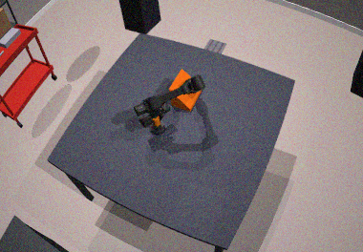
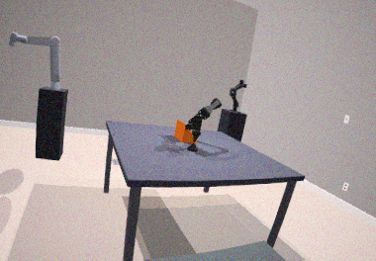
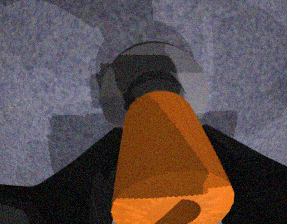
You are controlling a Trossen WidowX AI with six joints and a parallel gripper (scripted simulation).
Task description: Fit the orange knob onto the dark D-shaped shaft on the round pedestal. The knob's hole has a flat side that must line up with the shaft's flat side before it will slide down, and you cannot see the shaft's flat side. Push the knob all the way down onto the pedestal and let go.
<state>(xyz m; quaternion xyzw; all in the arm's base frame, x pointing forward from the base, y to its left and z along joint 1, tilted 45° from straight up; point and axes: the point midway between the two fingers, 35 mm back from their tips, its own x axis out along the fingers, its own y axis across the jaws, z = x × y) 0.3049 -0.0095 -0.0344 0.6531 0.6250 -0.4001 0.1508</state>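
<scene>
The round pedestal is 40 mm below my gripper tip. From my gripper tip the other things lie so: orange knob 20 mm above.
</scene>
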